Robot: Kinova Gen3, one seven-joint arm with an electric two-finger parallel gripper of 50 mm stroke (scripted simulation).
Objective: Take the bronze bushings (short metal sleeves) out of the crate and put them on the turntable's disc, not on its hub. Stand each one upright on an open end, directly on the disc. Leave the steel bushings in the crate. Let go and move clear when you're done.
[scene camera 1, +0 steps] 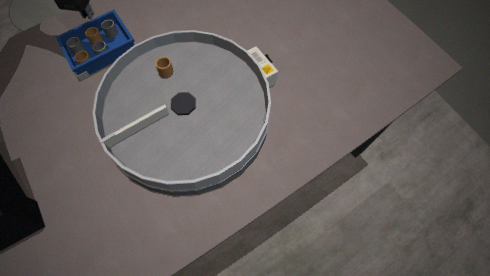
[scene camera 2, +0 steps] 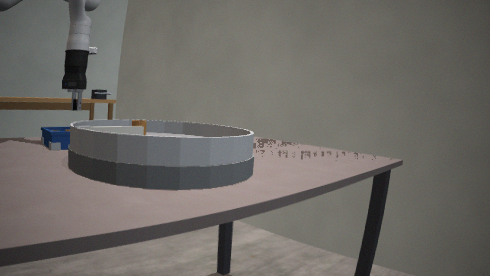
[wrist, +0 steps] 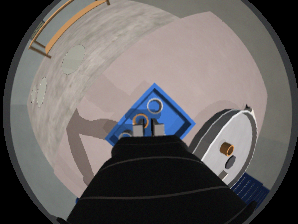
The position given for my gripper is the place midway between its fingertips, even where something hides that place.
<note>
In view: my gripper [scene camera 2: 76, 110].
My gripper also shows in the wrist view [wrist: 147, 124].
</note>
